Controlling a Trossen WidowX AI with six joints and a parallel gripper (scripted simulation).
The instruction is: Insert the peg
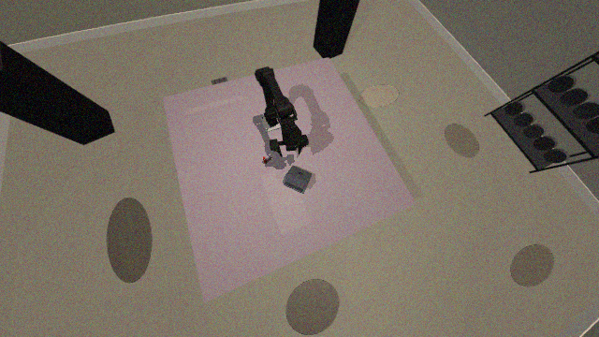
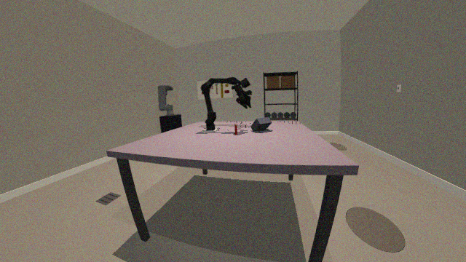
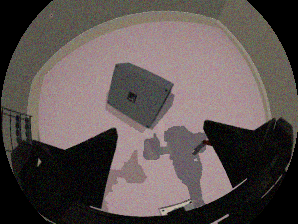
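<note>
My gripper tip is now 100 mm past the red peg, 120 mm to the left of it and 130 mm above it. Also, from my gripper tip: dark grey sloped panel 100 mm ahead, 140 mm below.
</note>
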